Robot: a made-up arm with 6 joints. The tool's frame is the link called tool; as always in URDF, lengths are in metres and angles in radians. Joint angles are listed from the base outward.
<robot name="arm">
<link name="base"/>
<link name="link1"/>
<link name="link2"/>
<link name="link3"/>
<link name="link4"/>
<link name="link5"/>
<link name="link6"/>
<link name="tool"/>
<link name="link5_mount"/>
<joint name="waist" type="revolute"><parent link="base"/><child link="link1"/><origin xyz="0 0 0.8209" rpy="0 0 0"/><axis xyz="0 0 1"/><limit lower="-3.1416" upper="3.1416"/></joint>
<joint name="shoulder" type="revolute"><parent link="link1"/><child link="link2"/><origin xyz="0.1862 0 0" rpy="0 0 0"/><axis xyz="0 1 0"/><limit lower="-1.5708" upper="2.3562"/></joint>
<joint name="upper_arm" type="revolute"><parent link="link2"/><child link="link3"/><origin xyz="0 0 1.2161" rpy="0 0 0"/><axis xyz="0 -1 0"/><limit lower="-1.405" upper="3.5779"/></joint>
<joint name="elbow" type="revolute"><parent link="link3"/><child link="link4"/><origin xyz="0 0 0.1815" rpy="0 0 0"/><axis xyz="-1 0 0"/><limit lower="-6.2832" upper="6.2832"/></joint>
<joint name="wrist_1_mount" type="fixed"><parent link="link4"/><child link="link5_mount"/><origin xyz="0.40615 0 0" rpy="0 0 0"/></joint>
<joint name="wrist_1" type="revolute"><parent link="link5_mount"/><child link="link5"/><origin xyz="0.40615 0 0" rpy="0 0 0"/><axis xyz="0 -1 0"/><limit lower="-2.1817" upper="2.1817"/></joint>
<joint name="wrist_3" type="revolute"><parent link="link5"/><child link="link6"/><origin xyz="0.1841 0 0" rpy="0 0 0"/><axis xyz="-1 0 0"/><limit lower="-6.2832" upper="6.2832"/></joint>
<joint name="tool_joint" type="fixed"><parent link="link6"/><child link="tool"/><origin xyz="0 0 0" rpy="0 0 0"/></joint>
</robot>
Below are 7 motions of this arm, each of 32 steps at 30 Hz.
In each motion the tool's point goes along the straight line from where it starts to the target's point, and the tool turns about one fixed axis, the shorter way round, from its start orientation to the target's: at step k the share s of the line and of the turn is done. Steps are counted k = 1, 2, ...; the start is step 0. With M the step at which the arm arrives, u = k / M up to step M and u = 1 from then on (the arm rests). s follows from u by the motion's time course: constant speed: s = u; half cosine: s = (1 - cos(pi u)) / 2; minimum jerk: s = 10 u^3 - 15 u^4 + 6 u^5.
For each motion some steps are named. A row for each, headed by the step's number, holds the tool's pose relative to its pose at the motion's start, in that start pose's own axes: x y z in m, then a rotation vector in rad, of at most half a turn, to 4 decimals.
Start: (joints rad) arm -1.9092 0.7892 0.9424 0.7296 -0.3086 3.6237
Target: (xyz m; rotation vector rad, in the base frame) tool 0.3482 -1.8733 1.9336 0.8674 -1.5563 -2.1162
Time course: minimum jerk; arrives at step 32
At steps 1, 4, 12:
1: -0.0002 -0.0001 -0.0002 -0.0001 -0.0001 0.0000
4: -0.0087 -0.0063 -0.0130 -0.0082 -0.0055 -0.0025
12: -0.1491 -0.1078 -0.2226 -0.1409 -0.0944 -0.0426

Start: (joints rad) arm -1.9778 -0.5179 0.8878 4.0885 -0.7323 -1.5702
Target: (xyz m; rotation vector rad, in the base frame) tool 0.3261 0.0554 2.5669 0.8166 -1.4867 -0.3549
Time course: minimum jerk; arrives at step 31
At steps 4, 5, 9, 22, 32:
4: -0.0039 -0.0017 0.0071 -0.0207 -0.0166 0.0018
5: -0.0072 -0.0032 0.0132 -0.0383 -0.0308 0.0034
9: -0.0332 -0.0150 0.0611 -0.1778 -0.1427 0.0158
22: -0.1874 -0.0846 0.3451 -1.0033 -0.8052 0.0891
32: -0.2206 -0.0996 0.4063 -1.1811 -0.9479 0.1049

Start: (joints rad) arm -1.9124 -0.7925 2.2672 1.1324 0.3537 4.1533
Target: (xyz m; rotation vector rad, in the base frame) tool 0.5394 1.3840 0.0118 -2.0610 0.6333 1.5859
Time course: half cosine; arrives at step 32
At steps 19, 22, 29, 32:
19: -0.0519 0.8553 0.5127 0.1967 -0.1401 0.9129
22: -0.0626 1.0312 0.6181 0.2372 -0.1689 1.1006
29: -0.0788 1.2972 0.7776 0.2984 -0.2124 1.3846
32: -0.0805 1.3258 0.7947 0.3050 -0.2171 1.4150

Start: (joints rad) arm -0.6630 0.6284 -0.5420 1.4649 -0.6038 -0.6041
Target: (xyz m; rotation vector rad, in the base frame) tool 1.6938 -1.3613 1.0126 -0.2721 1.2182 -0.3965
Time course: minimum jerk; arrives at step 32
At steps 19, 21, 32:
19: 0.0887 -0.2735 0.4081 0.1927 -0.2887 0.1330
21: 0.1023 -0.3154 0.4706 0.2222 -0.3328 0.1533
32: 0.1320 -0.4072 0.6076 0.2869 -0.4298 0.1980

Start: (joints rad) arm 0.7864 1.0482 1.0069 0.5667 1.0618 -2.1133
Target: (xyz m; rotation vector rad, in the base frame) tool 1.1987 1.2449 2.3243 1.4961 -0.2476 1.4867
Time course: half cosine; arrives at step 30
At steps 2, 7, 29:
2: 0.0021 0.0079 -0.0001 -0.0047 -0.0035 0.0012
7: 0.0251 0.0932 -0.0010 -0.0548 -0.0407 0.0137
29: 0.1945 0.7241 -0.0079 -0.4255 -0.3159 0.1066

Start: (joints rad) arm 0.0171 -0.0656 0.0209 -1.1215 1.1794 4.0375
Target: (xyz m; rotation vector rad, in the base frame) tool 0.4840 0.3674 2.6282 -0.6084 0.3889 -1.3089
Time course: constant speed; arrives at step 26
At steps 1, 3, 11, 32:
1: -0.0183 -0.0032 -0.0218 0.0699 0.0070 0.0171
3: -0.0549 -0.0097 -0.0655 0.2098 0.0210 0.0512
11: -0.2015 -0.0355 -0.2401 0.7694 0.0770 0.1877
32: -0.4762 -0.0838 -0.5675 1.8187 0.1820 0.4437

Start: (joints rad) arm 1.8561 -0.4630 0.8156 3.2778 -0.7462 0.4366
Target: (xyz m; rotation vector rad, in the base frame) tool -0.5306 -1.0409 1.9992 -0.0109 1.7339 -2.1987
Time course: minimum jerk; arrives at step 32
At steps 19, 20, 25, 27, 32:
19: -0.3592 -0.2022 -0.7608 -0.8931 1.2462 -0.0603
20: -0.3876 -0.2182 -0.8209 -0.9637 1.3447 -0.0651
25: -0.4955 -0.2790 -1.0495 -1.2321 1.7193 -0.0832
27: -0.5188 -0.2921 -1.0989 -1.2900 1.8001 -0.0871
32: -0.5347 -0.3011 -1.1326 -1.3296 1.8553 -0.0898

